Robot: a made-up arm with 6 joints. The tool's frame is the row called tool.
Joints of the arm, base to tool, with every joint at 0 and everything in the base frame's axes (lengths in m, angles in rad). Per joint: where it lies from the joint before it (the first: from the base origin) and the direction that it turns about. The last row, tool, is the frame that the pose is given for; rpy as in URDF.
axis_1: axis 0 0 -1 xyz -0.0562 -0.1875 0.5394
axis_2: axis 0.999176 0.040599 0 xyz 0.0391 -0.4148 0.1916
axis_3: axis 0 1 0 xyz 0.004 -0.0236 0.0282
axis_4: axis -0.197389 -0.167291 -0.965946 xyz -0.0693 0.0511 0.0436
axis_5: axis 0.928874 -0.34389 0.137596 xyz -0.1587 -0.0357 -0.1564
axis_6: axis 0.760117 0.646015 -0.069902 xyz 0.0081 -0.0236 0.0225
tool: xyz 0.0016 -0.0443 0.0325 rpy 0 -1.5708 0
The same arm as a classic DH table. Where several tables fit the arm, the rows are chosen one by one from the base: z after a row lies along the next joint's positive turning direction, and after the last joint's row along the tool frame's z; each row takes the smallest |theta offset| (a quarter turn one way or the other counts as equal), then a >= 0, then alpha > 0; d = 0 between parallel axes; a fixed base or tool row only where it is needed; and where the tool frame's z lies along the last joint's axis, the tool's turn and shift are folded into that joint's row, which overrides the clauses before.
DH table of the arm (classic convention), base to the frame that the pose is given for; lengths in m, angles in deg. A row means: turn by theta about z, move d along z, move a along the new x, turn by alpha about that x. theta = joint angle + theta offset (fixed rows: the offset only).
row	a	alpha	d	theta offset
base (fixed)	-0.1957	180	0	73.31
axis_1	-0.416	-90	-0.731	-19.01
axis_2	0.0282	87.67	0.0262	90
axis_3	0.0766	99.63	0.0224	-78.45
axis_4	0.0544	105	0.1292	-66.01
axis_5	0.0169	61.69	-0.085	-85.42
axis_6	0.0275	139.47	-0.0984	6.51
tool (fixed)	0	0	-0.0572	-6.18

